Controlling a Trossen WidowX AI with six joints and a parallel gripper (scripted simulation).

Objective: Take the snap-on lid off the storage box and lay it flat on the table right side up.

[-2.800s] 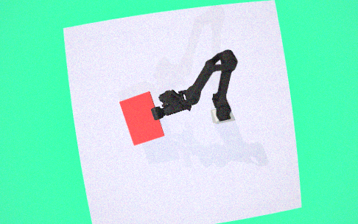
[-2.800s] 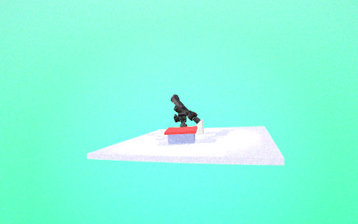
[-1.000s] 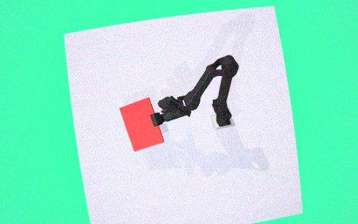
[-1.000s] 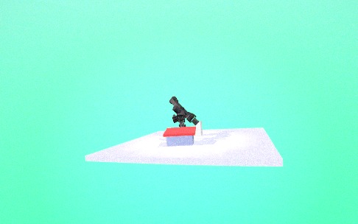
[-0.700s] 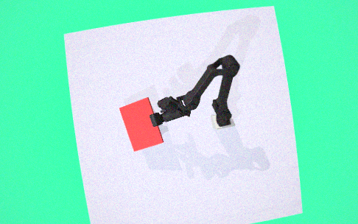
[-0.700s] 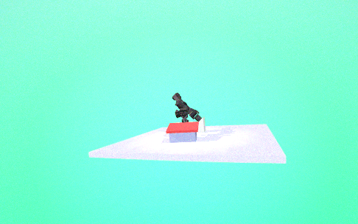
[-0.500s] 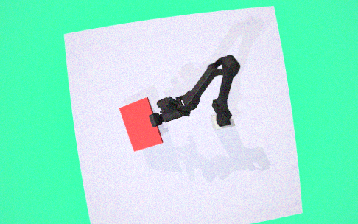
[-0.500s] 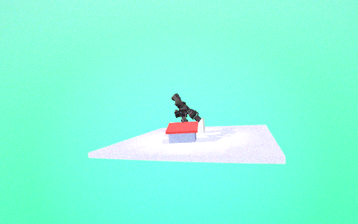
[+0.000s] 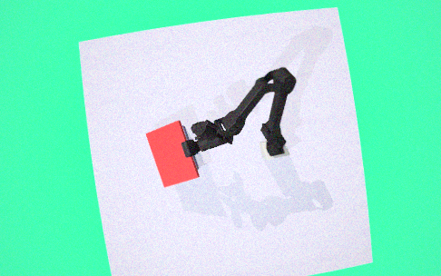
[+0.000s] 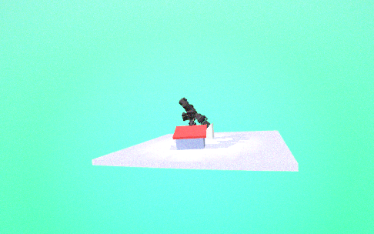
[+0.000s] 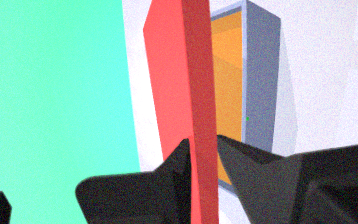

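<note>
Right now my gripper tip is 70 mm short of the lid, 10 mm to the right of it and 30 mm above it. From my gripper tip the other things lie so: storage box (60 mm ahead, 10 mm to the left, 110 mm below).
</note>
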